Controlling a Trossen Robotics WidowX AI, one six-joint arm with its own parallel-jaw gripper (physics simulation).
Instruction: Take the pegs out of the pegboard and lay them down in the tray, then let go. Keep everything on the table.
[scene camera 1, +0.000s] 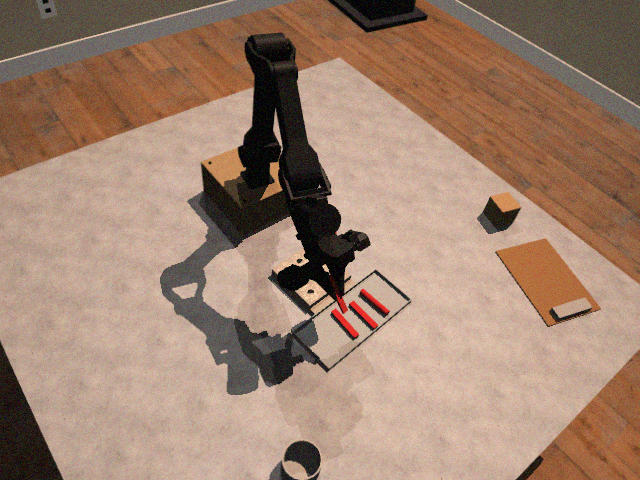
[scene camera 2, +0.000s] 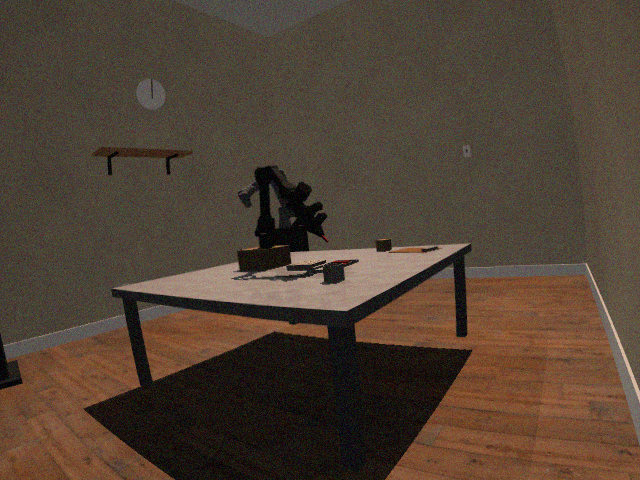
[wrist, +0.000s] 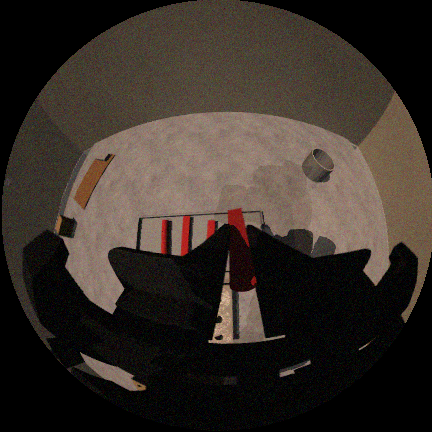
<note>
The table carries a flat brown board (scene camera 1: 553, 289), a small wooden cube (scene camera 1: 502, 209) and a dark cylinder (wrist: 318, 164). Further things: my gripper (scene camera 1: 338, 297) and a grey tray (scene camera 1: 323, 335).
The flat brown board also shows in the wrist view (wrist: 95, 170). My gripper also shows in scene camera 2 (scene camera 2: 322, 235) and in the wrist view (wrist: 236, 229). The grey tray shows as well in the wrist view (wrist: 148, 233).
</note>
